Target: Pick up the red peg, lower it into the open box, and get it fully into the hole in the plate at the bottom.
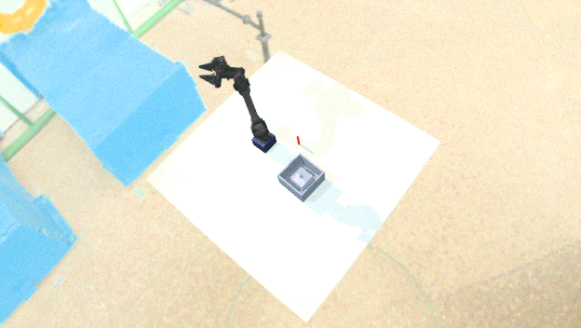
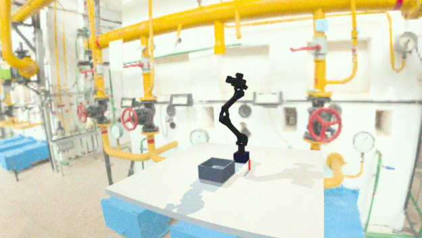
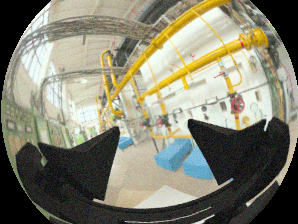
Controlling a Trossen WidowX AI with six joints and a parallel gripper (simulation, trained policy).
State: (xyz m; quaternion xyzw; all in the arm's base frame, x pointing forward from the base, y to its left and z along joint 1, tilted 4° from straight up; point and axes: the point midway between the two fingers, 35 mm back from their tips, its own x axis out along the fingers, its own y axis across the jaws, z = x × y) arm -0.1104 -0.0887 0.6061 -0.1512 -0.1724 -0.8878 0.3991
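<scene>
The red peg lies 350 mm ahead of my gripper tip, 230 mm to the left of it and 640 mm below it. Also, from my gripper tip: grey box: 510 mm ahead, 40 mm to the left, 650 mm below; then plate: 510 mm ahead, 40 mm to the left, 640 mm below.
</scene>
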